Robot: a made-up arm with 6 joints.
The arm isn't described. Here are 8 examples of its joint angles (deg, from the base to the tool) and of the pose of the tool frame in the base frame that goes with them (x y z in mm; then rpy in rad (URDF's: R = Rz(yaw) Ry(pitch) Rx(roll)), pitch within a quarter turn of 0, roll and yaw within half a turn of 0).
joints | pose
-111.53 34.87 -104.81 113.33 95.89 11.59 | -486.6 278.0 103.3 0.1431 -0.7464 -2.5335
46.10 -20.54 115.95 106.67 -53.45 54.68 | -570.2 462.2 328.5 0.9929 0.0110 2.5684
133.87 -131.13 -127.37 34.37 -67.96 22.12 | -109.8 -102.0 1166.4 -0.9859 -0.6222 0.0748
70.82 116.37 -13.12 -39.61 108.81 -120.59 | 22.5 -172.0 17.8 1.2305 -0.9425 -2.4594
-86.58 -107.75 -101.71 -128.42 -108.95 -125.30 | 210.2 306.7 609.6 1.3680 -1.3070 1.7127
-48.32 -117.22 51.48 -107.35 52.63 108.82 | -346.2 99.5 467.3 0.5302 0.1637 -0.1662
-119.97 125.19 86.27 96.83 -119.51 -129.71 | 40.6 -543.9 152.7 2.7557 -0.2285 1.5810
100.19 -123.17 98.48 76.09 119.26 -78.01 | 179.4 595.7 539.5 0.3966 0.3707 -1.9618
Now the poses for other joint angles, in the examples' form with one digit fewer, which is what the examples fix.
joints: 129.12 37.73 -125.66 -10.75 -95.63 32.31
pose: -16 -17 -147 2.219 -0.258 1.643
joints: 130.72 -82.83 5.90 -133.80 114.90 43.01
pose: 86 -184 499 1.853 0.116 2.219
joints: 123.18 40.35 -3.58 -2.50 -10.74 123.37
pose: -322 85 444 -0.639 0.486 1.912
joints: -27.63 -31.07 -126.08 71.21 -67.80 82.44
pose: 442 -234 67 2.738 0.267 -0.280
